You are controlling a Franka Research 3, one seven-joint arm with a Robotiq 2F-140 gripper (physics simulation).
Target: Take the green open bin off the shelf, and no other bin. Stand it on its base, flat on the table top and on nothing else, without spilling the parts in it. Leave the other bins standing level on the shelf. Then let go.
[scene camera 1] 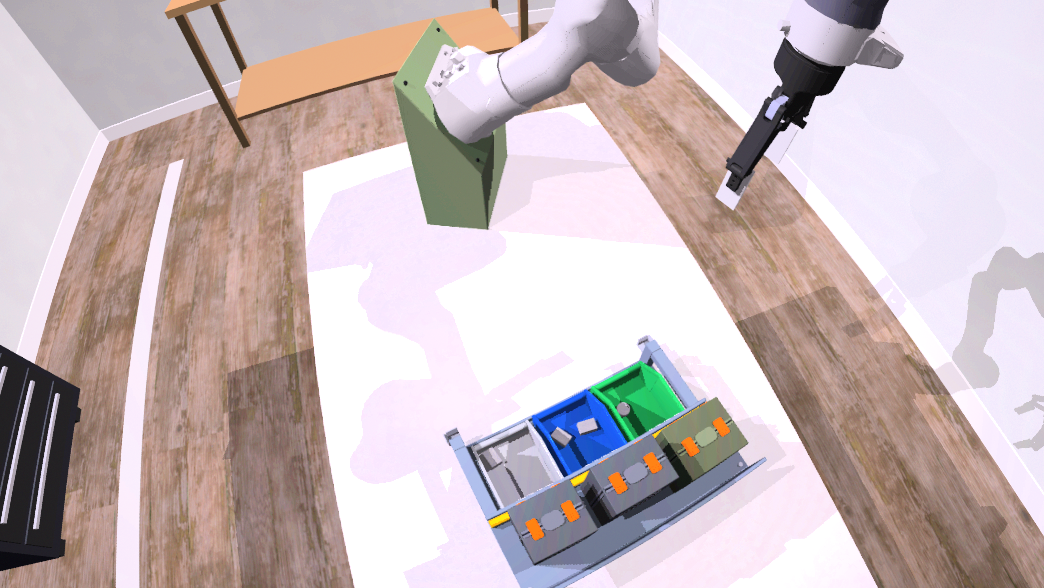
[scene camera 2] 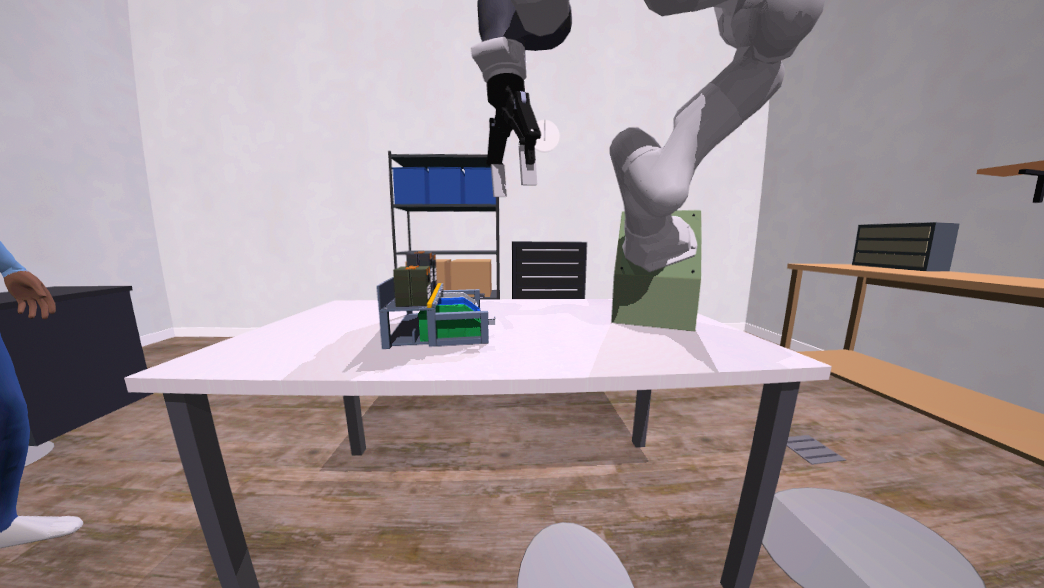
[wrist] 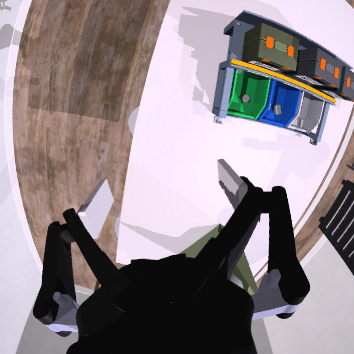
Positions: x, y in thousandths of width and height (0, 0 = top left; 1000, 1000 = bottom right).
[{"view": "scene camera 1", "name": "my gripper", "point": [718, 304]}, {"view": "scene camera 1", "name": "green open bin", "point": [624, 681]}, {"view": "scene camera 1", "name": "blue bin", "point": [558, 766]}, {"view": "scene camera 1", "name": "light grey bin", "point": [506, 793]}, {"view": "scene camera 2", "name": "my gripper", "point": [492, 326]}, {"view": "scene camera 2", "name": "green open bin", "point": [443, 557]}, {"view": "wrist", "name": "my gripper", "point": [459, 510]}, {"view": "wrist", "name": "green open bin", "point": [725, 244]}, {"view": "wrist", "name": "blue bin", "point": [812, 273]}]
